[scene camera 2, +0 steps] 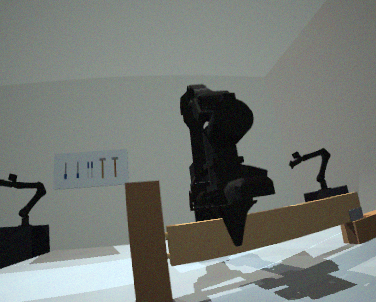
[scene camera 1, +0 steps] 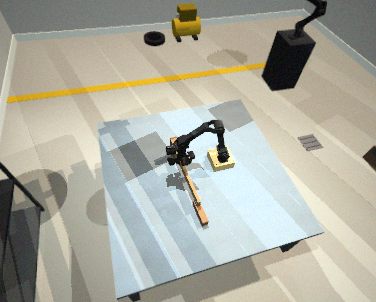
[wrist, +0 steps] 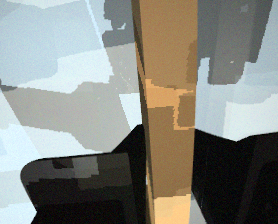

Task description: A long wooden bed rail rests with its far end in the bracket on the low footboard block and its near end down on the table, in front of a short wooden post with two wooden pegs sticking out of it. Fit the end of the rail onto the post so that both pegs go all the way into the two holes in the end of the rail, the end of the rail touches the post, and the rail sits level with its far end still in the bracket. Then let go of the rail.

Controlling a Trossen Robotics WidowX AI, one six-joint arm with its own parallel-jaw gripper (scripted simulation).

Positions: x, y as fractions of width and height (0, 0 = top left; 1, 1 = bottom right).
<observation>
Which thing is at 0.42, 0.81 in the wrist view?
My gripper.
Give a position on a wooden bed rail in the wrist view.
0.60, 0.20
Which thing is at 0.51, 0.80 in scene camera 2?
A wooden bed rail.
</observation>
